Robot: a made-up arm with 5 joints.
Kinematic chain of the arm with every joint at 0, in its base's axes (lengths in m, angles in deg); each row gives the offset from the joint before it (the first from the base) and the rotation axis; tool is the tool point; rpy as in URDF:
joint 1: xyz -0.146 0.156 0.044 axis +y
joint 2: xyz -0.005 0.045 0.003 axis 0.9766 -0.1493 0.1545
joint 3: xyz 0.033 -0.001 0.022 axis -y
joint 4: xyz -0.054 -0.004 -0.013 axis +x
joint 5: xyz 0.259 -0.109 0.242 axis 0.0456 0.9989 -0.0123
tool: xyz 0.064 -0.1 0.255 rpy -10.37 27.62 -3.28
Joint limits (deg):
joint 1: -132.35..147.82
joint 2: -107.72..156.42
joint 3: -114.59..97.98
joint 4: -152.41..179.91
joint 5: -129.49..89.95
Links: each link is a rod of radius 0.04 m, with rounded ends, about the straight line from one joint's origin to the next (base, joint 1, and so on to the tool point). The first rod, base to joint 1, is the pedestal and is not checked.
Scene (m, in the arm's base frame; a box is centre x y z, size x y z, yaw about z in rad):
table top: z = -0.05
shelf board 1: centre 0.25 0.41 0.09 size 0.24 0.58 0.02 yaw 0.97
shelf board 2: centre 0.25 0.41 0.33 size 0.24 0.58 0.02 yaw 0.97
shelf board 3: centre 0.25 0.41 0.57 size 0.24 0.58 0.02 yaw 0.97
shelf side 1: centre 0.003 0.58 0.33 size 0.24 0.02 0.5 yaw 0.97
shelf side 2: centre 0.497 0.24 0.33 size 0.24 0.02 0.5 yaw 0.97
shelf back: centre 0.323 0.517 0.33 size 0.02 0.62 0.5 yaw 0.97
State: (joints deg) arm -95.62 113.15 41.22 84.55 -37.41
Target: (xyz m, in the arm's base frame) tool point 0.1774 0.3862 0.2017
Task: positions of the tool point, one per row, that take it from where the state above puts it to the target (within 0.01 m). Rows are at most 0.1 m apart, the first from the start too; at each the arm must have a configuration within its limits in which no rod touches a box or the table.
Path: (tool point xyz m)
1: 0.1250 0.3299 0.4527
2: 0.0622 0.2587 0.4491
3: 0.0993 0.2579 0.3724
4: 0.1114 0.2546 0.3009
5: 0.1032 0.2507 0.2422
6: 0.0819 0.2468 0.2017
7: 0.1234 0.2847 0.1935
8: 0.1563 0.3313 0.1932
9: 0.1774 0.3862 0.2017

